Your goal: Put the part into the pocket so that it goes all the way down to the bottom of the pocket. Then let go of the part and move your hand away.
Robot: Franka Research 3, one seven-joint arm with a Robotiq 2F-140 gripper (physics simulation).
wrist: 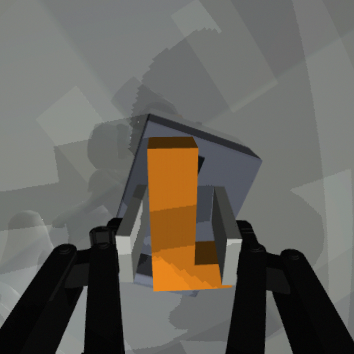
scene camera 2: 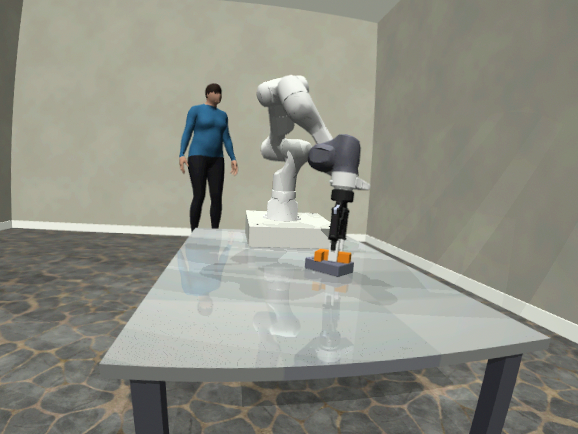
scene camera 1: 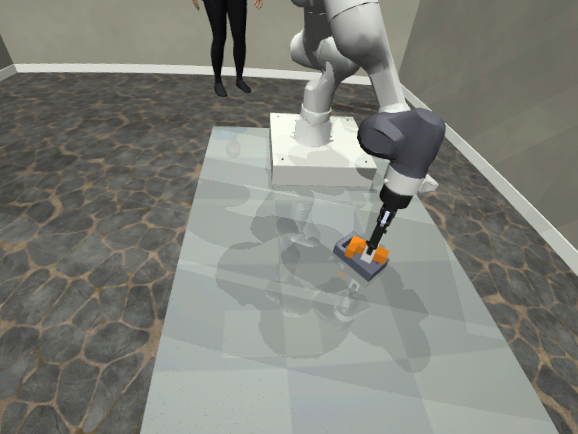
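The orange part (scene camera 1: 357, 245) (scene camera 2: 320, 255) (wrist: 172, 182) sits in the pocket of the grey-blue block (scene camera 1: 361, 269) (scene camera 2: 329, 268) (wrist: 230, 168) on the glass table (scene camera 1: 279, 374) (scene camera 2: 233, 336). Its two orange ends rise above the block's top on either side of the fingers. My gripper (scene camera 1: 369, 251) (scene camera 2: 335, 251) (wrist: 179, 203) reaches straight down over the block's middle. Its two white pads straddle the part. In the wrist view there is a gap between the left pad and the part, so the fingers are open around it. The pocket's bottom is hidden.
The robot's white base plate (scene camera 1: 322, 163) (scene camera 2: 279, 233) stands on the table behind the block. A person (scene camera 2: 207, 135) (scene camera 1: 228, 46) stands on the floor beyond the table's far end. A wall runs along the right side.
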